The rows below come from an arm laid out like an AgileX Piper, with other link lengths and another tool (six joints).
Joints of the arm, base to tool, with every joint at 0 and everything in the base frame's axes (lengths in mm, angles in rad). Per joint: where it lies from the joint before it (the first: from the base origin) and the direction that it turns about. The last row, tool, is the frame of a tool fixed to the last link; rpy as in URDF.
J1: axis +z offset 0 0 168.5
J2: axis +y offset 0 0 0
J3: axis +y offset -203.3 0 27.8
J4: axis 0.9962 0 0.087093 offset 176 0 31.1
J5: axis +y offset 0 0 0
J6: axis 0.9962 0 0.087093 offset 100.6 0 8.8
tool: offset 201.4 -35 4.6 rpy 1.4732 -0.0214 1.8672
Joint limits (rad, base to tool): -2.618..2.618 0..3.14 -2.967..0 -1.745..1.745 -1.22..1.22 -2.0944..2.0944
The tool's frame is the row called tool.
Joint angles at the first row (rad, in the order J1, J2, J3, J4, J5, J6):
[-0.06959, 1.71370, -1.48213, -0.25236, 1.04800, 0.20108]
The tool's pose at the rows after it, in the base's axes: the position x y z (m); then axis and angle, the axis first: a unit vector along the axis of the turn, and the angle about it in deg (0 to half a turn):
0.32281 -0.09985 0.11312 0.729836 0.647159 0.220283 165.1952
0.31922 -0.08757 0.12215 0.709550 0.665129 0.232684 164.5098
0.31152 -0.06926 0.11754 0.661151 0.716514 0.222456 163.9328
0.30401 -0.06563 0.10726 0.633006 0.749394 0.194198 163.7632
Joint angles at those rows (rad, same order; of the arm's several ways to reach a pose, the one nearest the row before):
[-0.03870, 1.58038, -1.45090, -0.20431, 1.06834, 0.16180]
[-0.00270, 1.50147, -1.38987, -0.20278, 1.05341, 0.14670]
[0.08846, 1.41004, -1.24241, -0.24787, 0.99243, 0.12031]
[0.14976, 1.38842, -1.15697, -0.30948, 0.96673, 0.12206]

